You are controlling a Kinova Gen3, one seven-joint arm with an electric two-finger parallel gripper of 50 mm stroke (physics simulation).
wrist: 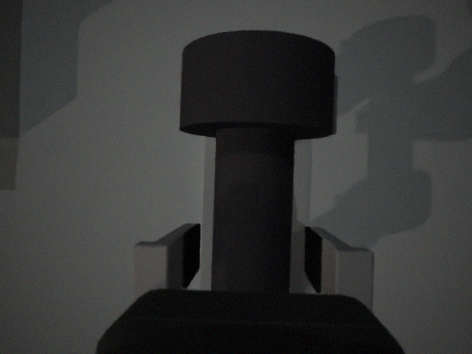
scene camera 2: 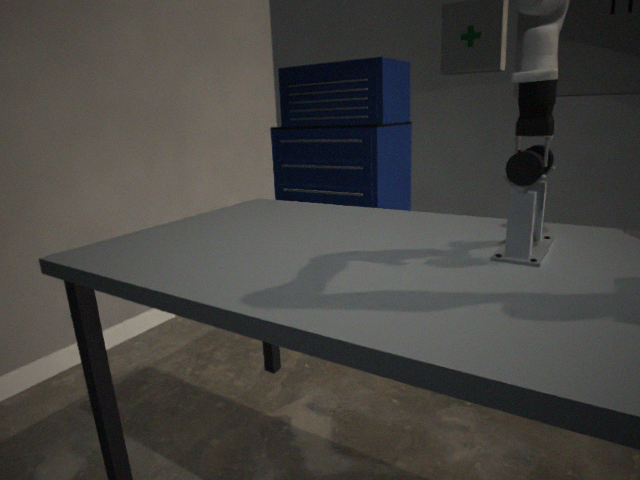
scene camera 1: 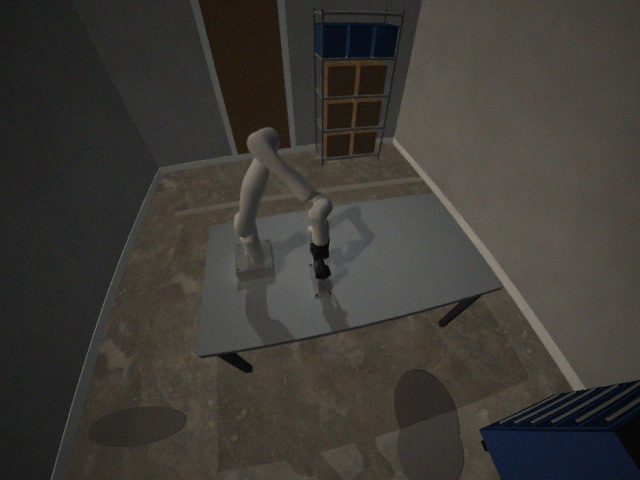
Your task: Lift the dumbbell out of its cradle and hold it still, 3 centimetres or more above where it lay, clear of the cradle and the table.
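Seen in the pictures: gripper, fingertip midpoint: (wrist: 252,247) (scene camera 1: 319,259); arm's base, origin of the base link: (scene camera 1: 256,258).
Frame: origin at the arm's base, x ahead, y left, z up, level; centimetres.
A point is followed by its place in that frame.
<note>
The black dumbbell (scene camera 1: 322,271) @(y -29.9, x 27.5, z 13.8 cm) (scene camera 2: 524,167) @(y -11.7, x 31.4, z 10.9 cm) (wrist: 253,210) @(y -18.6, x 30.2, z 12.4 cm) lies level on top of its light grey cradle (scene camera 1: 323,290) @(y -29.9, x 28.1, z -5.6 cm) (scene camera 2: 520,224) @(y -11.9, x 31.3, z -1.2 cm), which has two uprights on a base plate. In the wrist view one round head is at the top and the handle runs down the middle; the other head is hidden. My gripper (scene camera 2: 532,164) @(y -20.5, x 29.8, z 10.1 cm) (wrist: 252,247) @(y -20.5, x 29.8, z 10.1 cm) is open, pointing down, with one finger on each side of the handle. A gap shows between each finger pad and the handle in the wrist view. In scene camera 1 the fingers are hidden by the arm and dumbbell.
The cradle stands on the grey table (scene camera 1: 413,248) @(y -23.6, x 93.0, z -9.5 cm) (scene camera 2: 206,258) @(y 4.5, x 100.7, z -9.5 cm), beside the arm's base plate (scene camera 1: 254,260) @(y -4.5, x -1.3, z 4.3 cm). The arm's shadow falls across the table. A blue tool cabinet (scene camera 1: 563,449) (scene camera 2: 325,155) and a shelf rack (scene camera 1: 322,82) stand away from the table.
</note>
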